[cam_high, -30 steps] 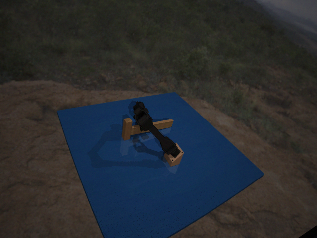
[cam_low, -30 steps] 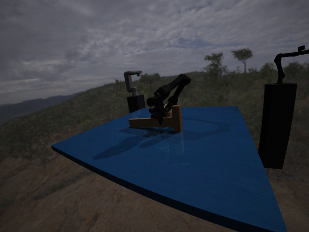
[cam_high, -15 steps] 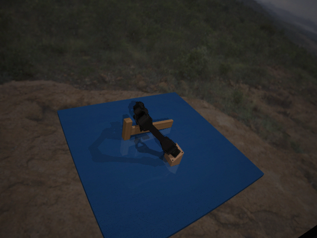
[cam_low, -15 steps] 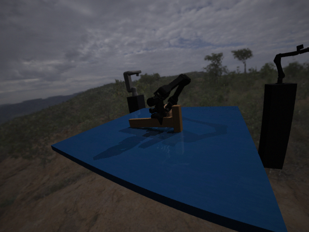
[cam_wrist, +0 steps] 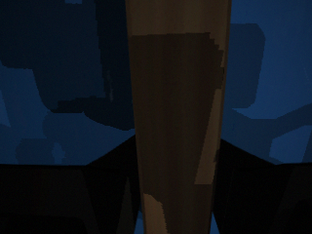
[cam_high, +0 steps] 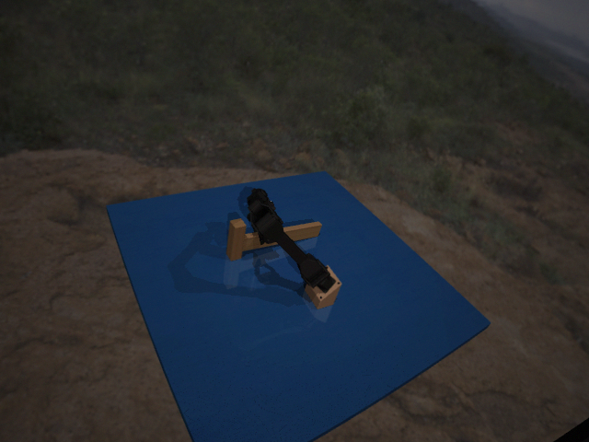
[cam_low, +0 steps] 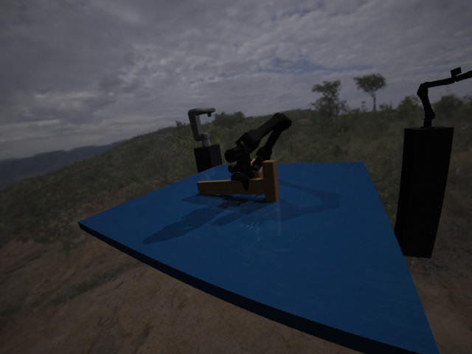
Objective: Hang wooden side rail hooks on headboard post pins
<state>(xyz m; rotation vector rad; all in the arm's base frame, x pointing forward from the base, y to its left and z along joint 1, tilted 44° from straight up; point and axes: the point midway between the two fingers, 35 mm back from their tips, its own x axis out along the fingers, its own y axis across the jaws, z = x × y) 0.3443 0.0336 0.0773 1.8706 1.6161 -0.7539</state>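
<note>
My gripper tip is 12 cm to the right of the headboard post, 4 cm below it and 1 cm short of it.
</note>
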